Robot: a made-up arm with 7 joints. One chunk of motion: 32 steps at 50 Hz.
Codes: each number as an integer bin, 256 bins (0 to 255) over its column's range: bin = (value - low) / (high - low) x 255, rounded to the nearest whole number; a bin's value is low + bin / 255 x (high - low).
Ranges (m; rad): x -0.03..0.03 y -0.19..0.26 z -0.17..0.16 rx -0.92..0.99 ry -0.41..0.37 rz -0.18..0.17
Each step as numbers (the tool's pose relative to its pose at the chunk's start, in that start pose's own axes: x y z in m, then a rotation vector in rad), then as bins.
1 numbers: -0.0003 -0.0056 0.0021 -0.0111 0.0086 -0.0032
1 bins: 126 104 133 121 137 129
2 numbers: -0.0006 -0.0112 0.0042 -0.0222 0.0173 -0.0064
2 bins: 125 101 135 120 140 126
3 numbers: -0.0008 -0.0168 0.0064 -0.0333 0.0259 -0.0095
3 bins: 124 98 136 118 143 124
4 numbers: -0.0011 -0.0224 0.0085 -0.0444 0.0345 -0.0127
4 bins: 123 95 138 117 145 122
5 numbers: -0.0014 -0.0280 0.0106 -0.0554 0.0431 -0.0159
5 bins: 122 92 140 115 148 120
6 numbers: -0.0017 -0.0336 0.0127 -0.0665 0.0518 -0.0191
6 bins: 120 89 141 114 151 117
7 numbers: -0.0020 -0.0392 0.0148 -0.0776 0.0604 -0.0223
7 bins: 119 85 143 112 154 115
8 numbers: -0.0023 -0.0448 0.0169 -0.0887 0.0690 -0.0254
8 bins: 118 82 144 111 157 113
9 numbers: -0.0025 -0.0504 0.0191 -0.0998 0.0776 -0.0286
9 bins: 117 79 146 110 159 110
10 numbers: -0.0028 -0.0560 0.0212 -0.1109 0.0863 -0.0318
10 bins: 116 76 148 108 162 108
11 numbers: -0.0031 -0.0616 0.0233 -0.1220 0.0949 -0.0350
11 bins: 114 73 149 107 165 106
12 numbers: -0.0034 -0.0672 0.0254 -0.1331 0.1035 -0.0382
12 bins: 113 70 151 105 168 103
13 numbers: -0.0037 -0.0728 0.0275 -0.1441 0.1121 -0.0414
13 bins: 112 66 153 104 171 101
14 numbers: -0.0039 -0.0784 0.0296 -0.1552 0.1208 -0.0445
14 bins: 111 63 154 102 174 99
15 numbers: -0.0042 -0.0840 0.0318 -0.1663 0.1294 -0.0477
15 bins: 110 60 156 101 176 96
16 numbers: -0.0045 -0.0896 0.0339 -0.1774 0.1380 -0.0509
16 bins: 108 57 158 99 179 94
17 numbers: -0.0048 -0.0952 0.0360 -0.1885 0.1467 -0.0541
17 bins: 107 54 159 98 182 92
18 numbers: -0.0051 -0.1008 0.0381 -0.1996 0.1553 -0.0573
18 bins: 106 51 161 96 185 89
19 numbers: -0.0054 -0.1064 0.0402 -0.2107 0.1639 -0.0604
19 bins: 105 47 162 95 188 87
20 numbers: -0.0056 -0.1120 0.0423 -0.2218 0.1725 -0.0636
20 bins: 104 44 164 93 190 85
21 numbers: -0.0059 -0.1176 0.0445 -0.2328 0.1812 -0.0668
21 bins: 102 41 166 92 193 82
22 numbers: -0.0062 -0.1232 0.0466 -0.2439 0.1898 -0.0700
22 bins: 101 38 167 90 196 80
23 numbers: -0.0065 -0.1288 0.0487 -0.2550 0.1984 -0.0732
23 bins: 100 35 169 89 199 78
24 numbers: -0.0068 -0.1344 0.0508 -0.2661 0.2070 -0.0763
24 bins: 99 32 171 87 202 76
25 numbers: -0.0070 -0.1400 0.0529 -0.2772 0.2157 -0.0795
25 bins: 98 28 172 86 205 73
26 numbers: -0.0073 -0.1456 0.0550 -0.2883 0.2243 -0.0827
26 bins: 96 25 174 84 207 71
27 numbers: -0.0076 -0.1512 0.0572 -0.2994 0.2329 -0.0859
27 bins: 95 22 176 83 210 69
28 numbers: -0.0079 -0.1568 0.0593 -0.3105 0.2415 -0.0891
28 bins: 94 19 177 81 213 66
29 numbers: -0.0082 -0.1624 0.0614 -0.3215 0.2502 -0.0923
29 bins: 93 16 179 80 216 64
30 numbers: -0.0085 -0.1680 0.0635 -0.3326 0.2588 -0.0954
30 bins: 91 12 180 78 219 62
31 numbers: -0.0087 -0.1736 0.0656 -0.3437 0.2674 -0.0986
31 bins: 91 9 182 77 221 59
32 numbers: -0.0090 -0.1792 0.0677 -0.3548 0.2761 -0.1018
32 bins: 89 6 184 75 224 57
